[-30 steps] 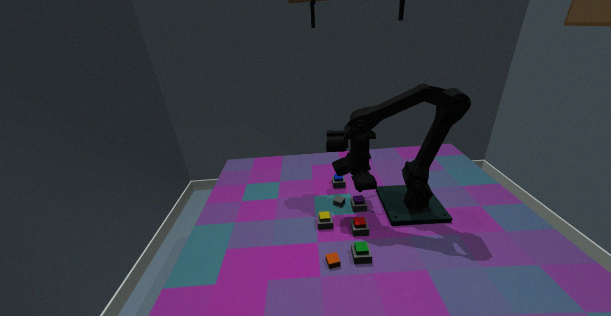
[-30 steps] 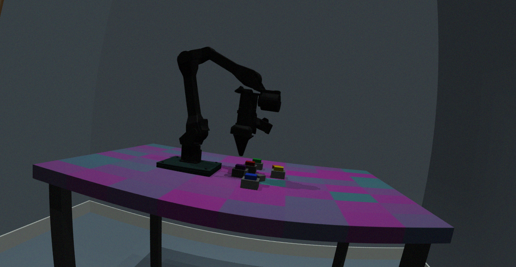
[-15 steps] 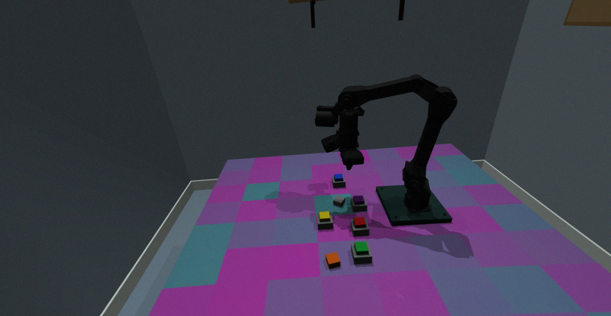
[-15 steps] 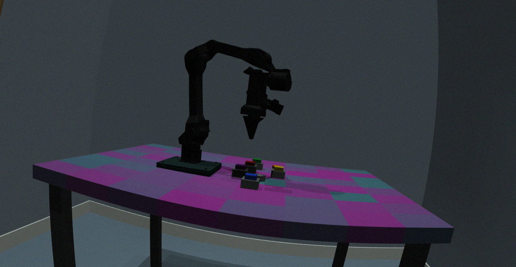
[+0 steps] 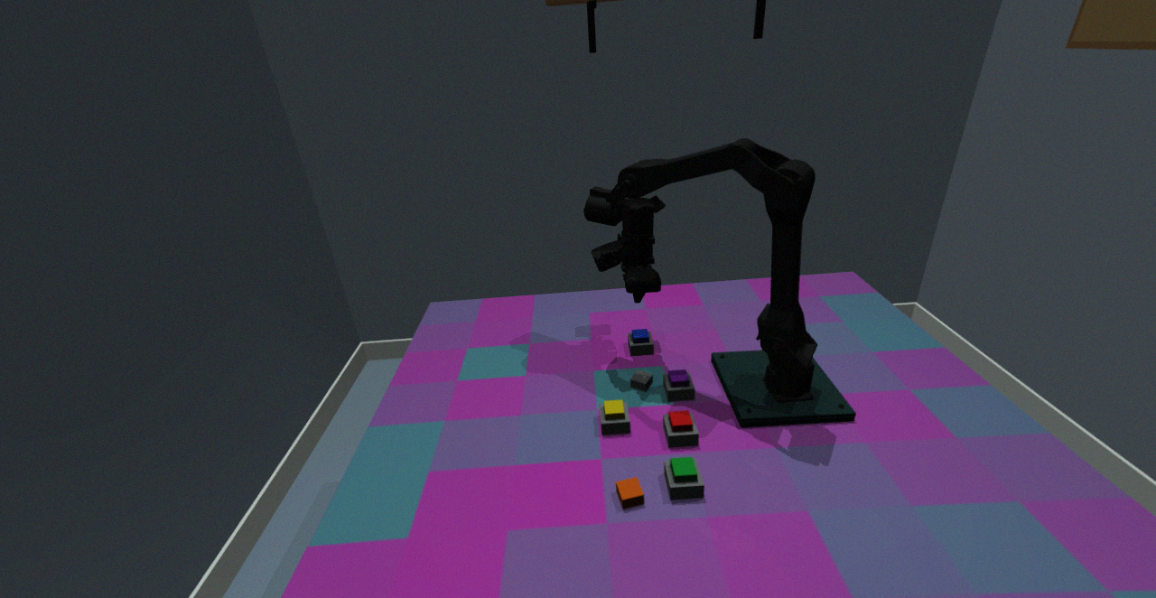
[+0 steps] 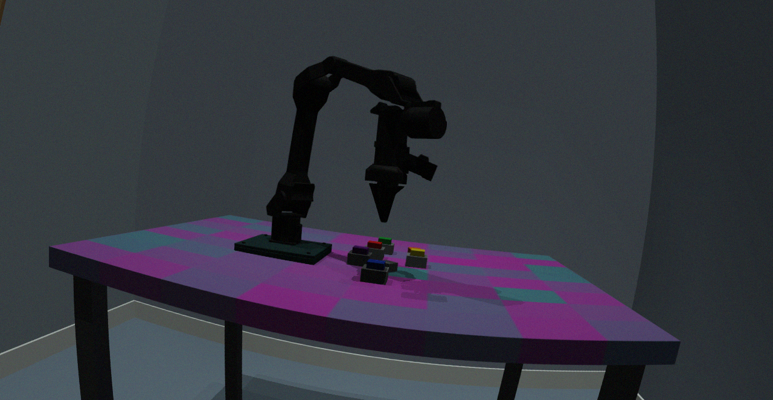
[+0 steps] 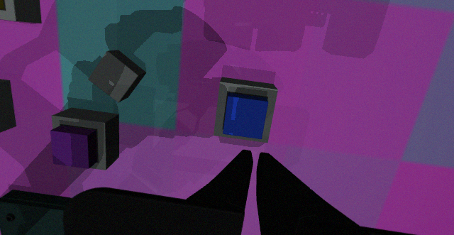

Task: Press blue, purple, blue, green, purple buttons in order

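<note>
My gripper tip is now 1 cm past the blue button and 8 cm above it. From my gripper tip the other things lie so: purple button 5 cm behind, 15 cm to the left, 8 cm below; then yellow button 8 cm ahead, 21 cm to the left, 8 cm below; then grey block 1 cm ahead, 12 cm to the left, 10 cm below.
</note>
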